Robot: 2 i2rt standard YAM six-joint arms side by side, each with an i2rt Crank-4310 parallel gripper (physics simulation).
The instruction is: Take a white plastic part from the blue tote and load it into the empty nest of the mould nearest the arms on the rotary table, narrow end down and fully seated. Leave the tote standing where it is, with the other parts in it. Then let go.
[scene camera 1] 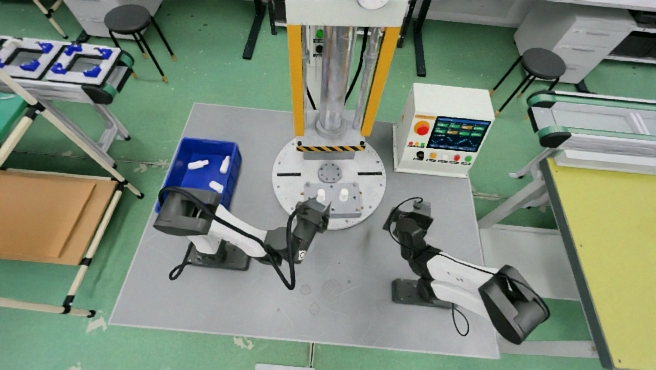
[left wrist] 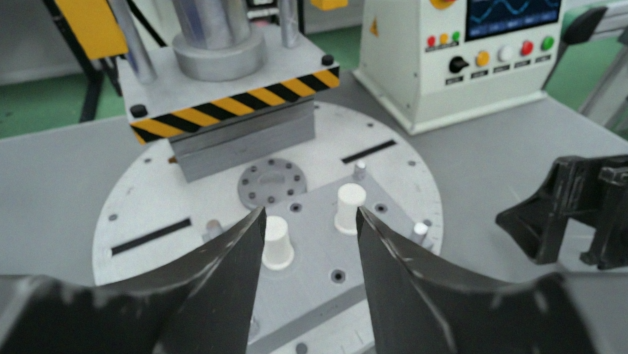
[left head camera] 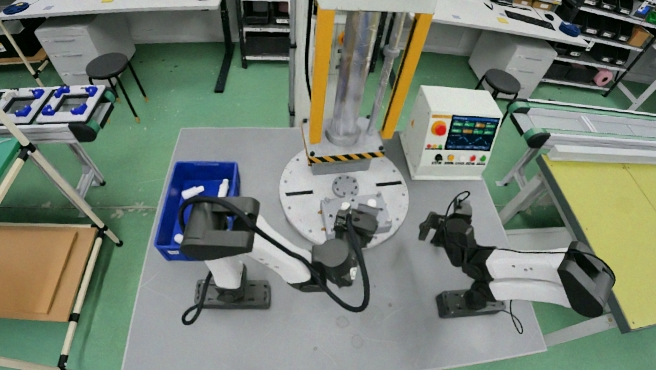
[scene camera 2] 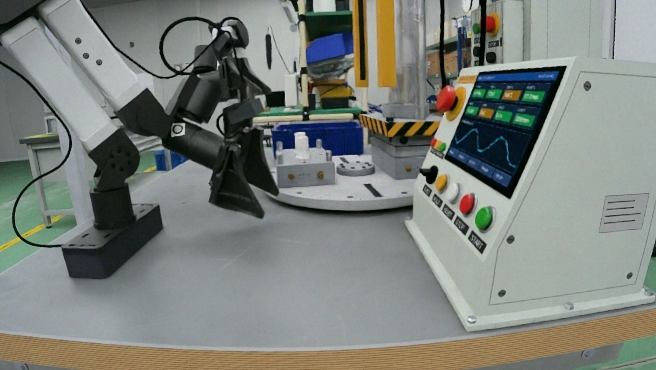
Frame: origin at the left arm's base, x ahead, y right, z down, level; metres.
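Seen in the pictures: left gripper, fingertip midpoint: [scene camera 1: 324,198] [left wrist: 311,210] [scene camera 2: 266,91]; right gripper, fingertip midpoint: [left wrist: 529,213] [left head camera: 432,226] [scene camera 2: 272,204]; left arm's base, link origin: [scene camera 1: 217,255] [left head camera: 232,293]; right arm's base, link origin: [scene camera 1: 425,293] [left head camera: 473,301] [scene camera 2: 117,228].
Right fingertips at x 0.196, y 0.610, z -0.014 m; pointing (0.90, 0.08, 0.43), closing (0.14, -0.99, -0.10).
Note:
Pixels of each thing's top centre, then the offset from my right fingertips to it. "*": a spot on its surface instead.
- blue tote, top centre: [left head camera: 198,200] [scene camera 2: 317,125] [scene camera 1: 198,174] dx +0.060, dy -0.729, dz -0.054 m
- press with a striped plate, surface spot: [left wrist: 240,102] [left head camera: 344,157] [scene camera 1: 328,148] * dx +0.197, dy -0.285, dz -0.102 m
- white control box, top centre: [scene camera 2: 524,64] [left head camera: 465,107] [scene camera 1: 454,108] dx +0.345, dy +0.138, dz -0.214 m
Two white parts, one at left [left head camera: 346,205] [scene camera 1: 321,195] [left wrist: 277,240] and one at right [left head camera: 371,203] [scene camera 1: 344,194] [left wrist: 351,207], stand upright in the near mould [scene camera 1: 345,211] [scene camera 2: 305,175] [left wrist: 310,290] on the rotary table [left head camera: 300,215] [left wrist: 140,200]. Their lower ends are hidden in the mould. The blue tote [left head camera: 202,165] [scene camera 1: 200,145] [scene camera 2: 345,140] stands at left, holding several white parts [left head camera: 192,192] [scene camera 1: 198,164]. My left gripper [left wrist: 311,210] is open and empty, on the near side of the mould and above it. My right gripper [left head camera: 424,230] [scene camera 2: 270,204] is open and empty, to the right of the table.
The press with a striped plate [left head camera: 346,158] [scene camera 1: 330,148] [left wrist: 240,102] stands over the back of the rotary table. A white control box [left head camera: 420,125] [scene camera 1: 415,110] [scene camera 2: 565,175] stands at the back right. The right arm's dark fingers show at the right edge of the left wrist view.

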